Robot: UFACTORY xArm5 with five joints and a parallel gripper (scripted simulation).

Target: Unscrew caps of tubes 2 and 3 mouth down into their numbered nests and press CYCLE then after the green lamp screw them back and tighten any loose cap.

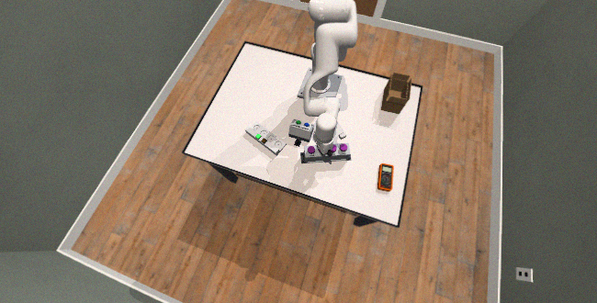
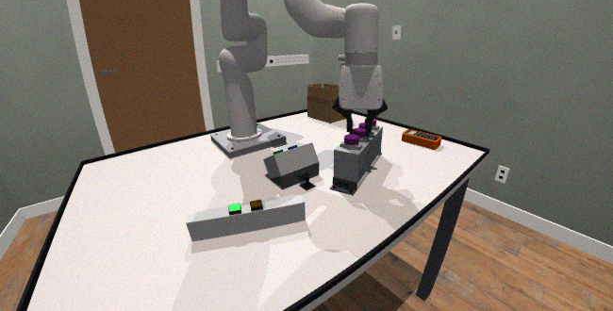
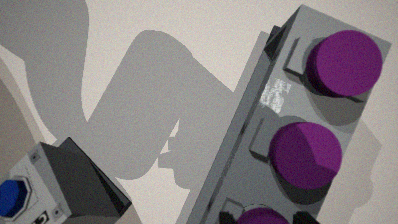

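Right now the purple cap is 50 mm to the left of my hand, 20 mm behind it and 10 mm below it. Also, from my hand: key housing (140 mm to the right, 100 mm behind, 80 mm below); then blue key (120 mm to the right, 120 mm behind, 60 mm below); then grey decapping station (130 mm below, 20 mm to the left, 10 mm behind).
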